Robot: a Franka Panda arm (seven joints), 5 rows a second.
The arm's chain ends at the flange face. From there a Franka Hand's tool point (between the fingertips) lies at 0.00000 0.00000 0.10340 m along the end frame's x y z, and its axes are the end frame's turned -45 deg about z.
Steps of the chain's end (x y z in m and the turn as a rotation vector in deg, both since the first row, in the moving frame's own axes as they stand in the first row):
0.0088, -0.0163, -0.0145, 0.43, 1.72, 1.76
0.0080, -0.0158, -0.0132, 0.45, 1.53, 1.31
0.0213, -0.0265, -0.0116, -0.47, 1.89, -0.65
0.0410, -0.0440, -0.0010, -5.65, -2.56, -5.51
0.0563, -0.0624, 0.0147, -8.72, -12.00, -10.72
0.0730, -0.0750, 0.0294, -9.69, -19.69, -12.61
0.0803, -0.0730, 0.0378, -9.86, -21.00, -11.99
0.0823, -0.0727, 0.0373, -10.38, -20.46, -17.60
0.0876, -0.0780, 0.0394, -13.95, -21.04, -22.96
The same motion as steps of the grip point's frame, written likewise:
0.0205, -0.0036, -0.0145, -0.91, 1.52, 1.76
0.0193, -0.0041, -0.0132, -0.76, 1.40, 1.31
0.0356, -0.0007, -0.0117, -1.67, 1.00, -0.65
0.0499, 0.0023, -0.0016, -2.18, -5.81, -5.51
0.0576, -0.0060, 0.0113, 2.32, -14.65, -10.72
0.0670, -0.0097, 0.0219, 7.07, -20.77, -12.61
0.0689, -0.0045, 0.0295, 7.88, -21.82, -11.99
0.0700, 0.0004, 0.0292, 7.13, -21.81, -17.60
0.0733, 0.0070, 0.0297, 5.01, -24.74, -22.96

